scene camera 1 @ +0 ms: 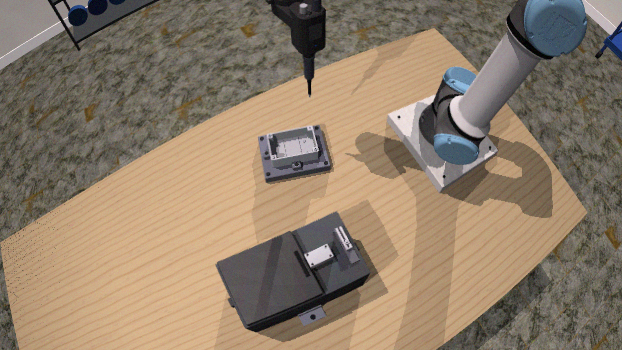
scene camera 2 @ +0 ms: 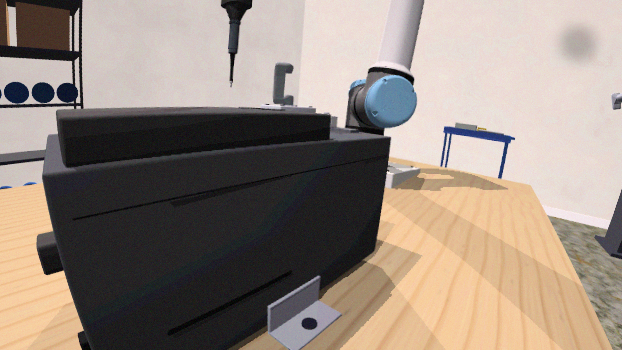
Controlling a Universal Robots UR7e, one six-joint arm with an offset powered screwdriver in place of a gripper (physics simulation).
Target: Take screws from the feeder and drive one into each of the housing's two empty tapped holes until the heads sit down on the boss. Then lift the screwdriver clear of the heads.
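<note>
The screwdriver (scene camera 1: 309,95) (scene camera 2: 231,85) points down and hangs in the air. A small light-coloured screw shows at the end of its dark bit. In scene camera 1 the tip appears beyond the housing's back edge, apart from it. The open grey housing (scene camera 1: 294,161) sits on a dark fixture plate (scene camera 1: 265,172); its corner holes are too small to judge. The feeder (scene camera 1: 270,280) (scene camera 2: 225,225) is a dark box nearer the camera, with a light screw rail (scene camera 1: 343,238) at its right end. In scene camera 2 the feeder hides the housing.
The arm's white base plate (scene camera 1: 442,182) (scene camera 2: 400,175) stands right of the housing. A light block (scene camera 1: 319,255) sits on the feeder, and a bracket (scene camera 1: 312,316) (scene camera 2: 305,325) is at its side. A grey hook-shaped part (scene camera 2: 278,84) rises behind the feeder.
</note>
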